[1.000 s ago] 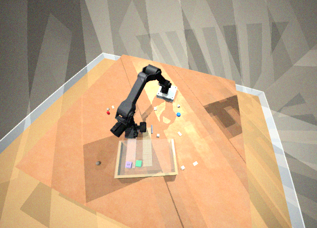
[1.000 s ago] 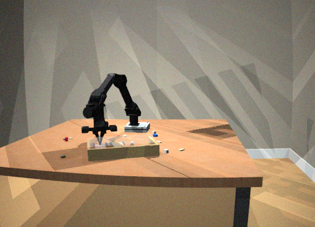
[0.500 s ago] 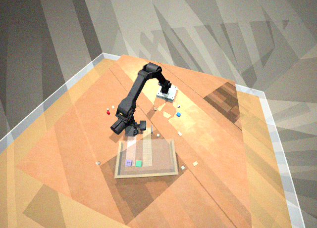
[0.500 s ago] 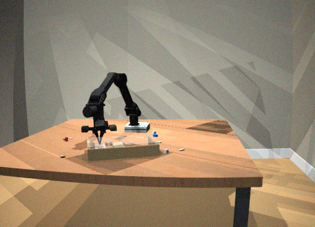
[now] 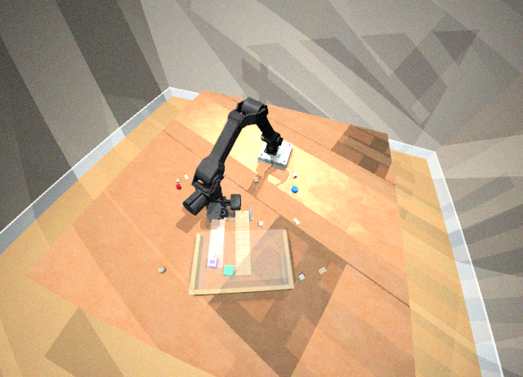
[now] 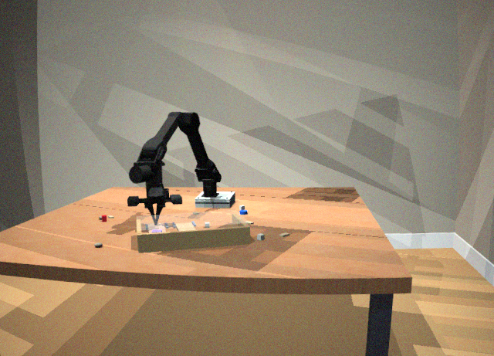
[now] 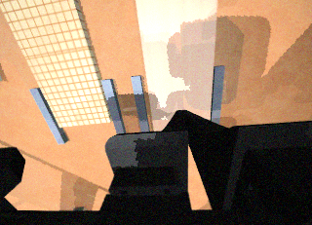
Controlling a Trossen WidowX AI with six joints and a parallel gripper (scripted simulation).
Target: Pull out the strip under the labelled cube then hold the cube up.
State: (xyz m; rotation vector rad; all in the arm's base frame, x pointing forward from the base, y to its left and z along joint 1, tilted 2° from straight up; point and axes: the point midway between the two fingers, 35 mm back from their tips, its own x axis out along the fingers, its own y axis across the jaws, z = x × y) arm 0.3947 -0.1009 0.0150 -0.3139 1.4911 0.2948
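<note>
The pale pink strip lies 9 cm ahead of my gripper tip and 4 cm to the left of it. From my gripper tip the other things lie so: red piece: 4 cm behind, 22 cm to the right, 1 cm above; purple cube: 19 cm ahead, 7 cm to the left, 2 cm above; blue piece: 23 cm behind, 27 cm to the left.
</note>
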